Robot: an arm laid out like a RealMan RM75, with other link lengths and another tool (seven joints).
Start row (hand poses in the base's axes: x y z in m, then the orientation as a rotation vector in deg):
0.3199, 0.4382, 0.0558, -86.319, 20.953, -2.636
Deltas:
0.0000, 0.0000, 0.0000, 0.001, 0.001, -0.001
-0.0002, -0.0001, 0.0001, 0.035, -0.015, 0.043
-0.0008, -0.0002, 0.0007, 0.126, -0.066, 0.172
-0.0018, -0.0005, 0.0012, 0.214, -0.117, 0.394
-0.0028, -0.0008, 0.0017, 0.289, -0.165, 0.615
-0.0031, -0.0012, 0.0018, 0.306, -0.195, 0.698
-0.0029, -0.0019, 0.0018, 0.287, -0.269, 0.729
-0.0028, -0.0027, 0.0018, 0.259, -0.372, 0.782
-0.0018, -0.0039, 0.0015, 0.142, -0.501, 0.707
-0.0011, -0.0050, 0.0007, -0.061, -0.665, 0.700
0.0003, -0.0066, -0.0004, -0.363, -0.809, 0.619
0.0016, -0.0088, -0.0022, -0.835, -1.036, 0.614
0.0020, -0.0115, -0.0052, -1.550, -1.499, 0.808
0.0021, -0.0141, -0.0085, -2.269, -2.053, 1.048
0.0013, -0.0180, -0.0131, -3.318, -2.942, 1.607
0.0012, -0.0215, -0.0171, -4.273, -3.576, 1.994
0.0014, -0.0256, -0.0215, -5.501, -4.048, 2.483
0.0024, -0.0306, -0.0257, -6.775, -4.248, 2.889
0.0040, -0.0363, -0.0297, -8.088, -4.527, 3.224
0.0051, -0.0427, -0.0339, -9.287, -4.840, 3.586
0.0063, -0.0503, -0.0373, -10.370, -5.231, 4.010
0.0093, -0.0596, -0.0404, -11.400, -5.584, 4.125
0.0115, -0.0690, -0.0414, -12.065, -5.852, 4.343
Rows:
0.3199, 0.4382, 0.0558, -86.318, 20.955, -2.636
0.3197, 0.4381, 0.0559, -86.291, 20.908, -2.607
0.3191, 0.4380, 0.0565, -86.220, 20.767, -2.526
0.3181, 0.4377, 0.0570, -86.168, 20.557, -2.372
0.3171, 0.4374, 0.0575, -86.129, 20.349, -2.219
0.3168, 0.4370, 0.0576, -86.125, 20.262, -2.173
0.3170, 0.4363, 0.0576, -86.144, 20.180, -2.208
0.3171, 0.4355, 0.0576, -86.173, 20.058, -2.248
0.3181, 0.4343, 0.0573, -86.266, 20.014, -2.427
0.3188, 0.4332, 0.0565, -86.454, 19.892, -2.594
0.3202, 0.4316, 0.0554, -86.727, 19.844, -2.823
0.3215, 0.4294, 0.0536, -87.175, 19.676, -3.087
0.3219, 0.4267, 0.0506, -87.879, 19.171, -3.418
0.3220, 0.4241, 0.0473, -88.585, 18.555, -3.783
0.3212, 0.4202, 0.0427, -89.640, 17.428, -4.211
0.3211, 0.4167, 0.0387, -90.591, 16.631, -4.566
0.3213, 0.4126, 0.0343, -91.839, 15.886, -4.771
0.3223, 0.4076, 0.0301, -93.142, 15.420, -4.847
0.3239, 0.4019, 0.0261, -94.463, 14.939, -5.047
0.3250, 0.3955, 0.0219, -95.671, 14.405, -5.230
0.3262, 0.3879, 0.0185, -96.765, 13.755, -5.400
0.3292, 0.3786, 0.0154, -97.760, 13.371, -5.781
0.3314, 0.3692, 0.0144, -98.420, 12.977, -5.942

